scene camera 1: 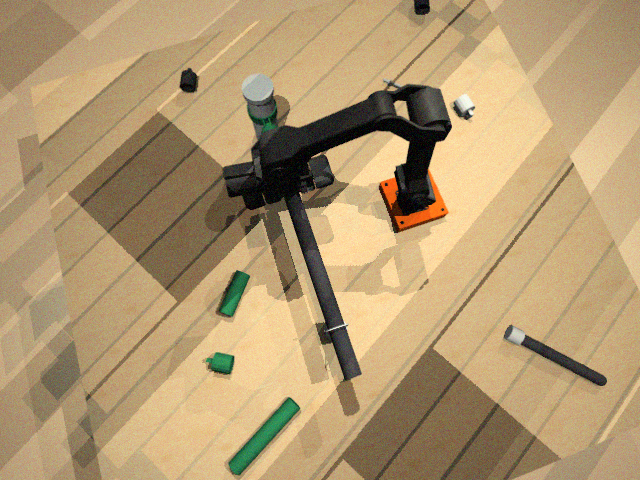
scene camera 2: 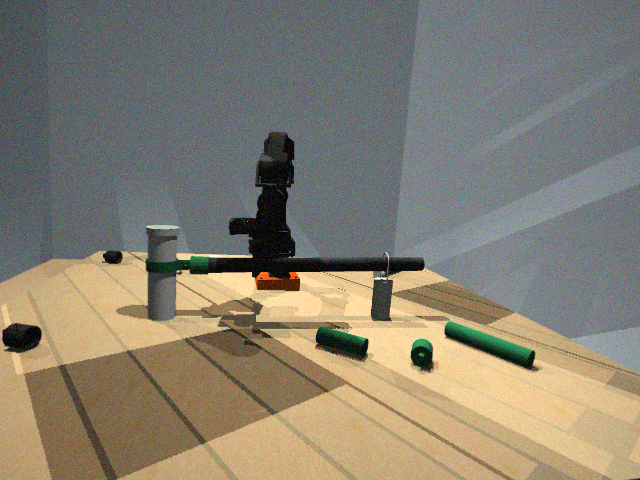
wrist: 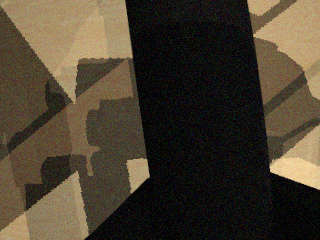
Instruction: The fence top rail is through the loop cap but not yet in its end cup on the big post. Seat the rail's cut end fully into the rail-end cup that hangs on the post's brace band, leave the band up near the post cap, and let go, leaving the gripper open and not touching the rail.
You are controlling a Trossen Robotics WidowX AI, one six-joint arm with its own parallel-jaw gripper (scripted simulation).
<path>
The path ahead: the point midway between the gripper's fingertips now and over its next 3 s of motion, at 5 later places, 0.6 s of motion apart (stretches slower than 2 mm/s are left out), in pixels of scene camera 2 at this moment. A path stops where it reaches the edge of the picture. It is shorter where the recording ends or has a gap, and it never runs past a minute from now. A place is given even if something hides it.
My gripper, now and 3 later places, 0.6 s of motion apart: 253, 274; 250, 274; 265, 259; 271, 240
</path>
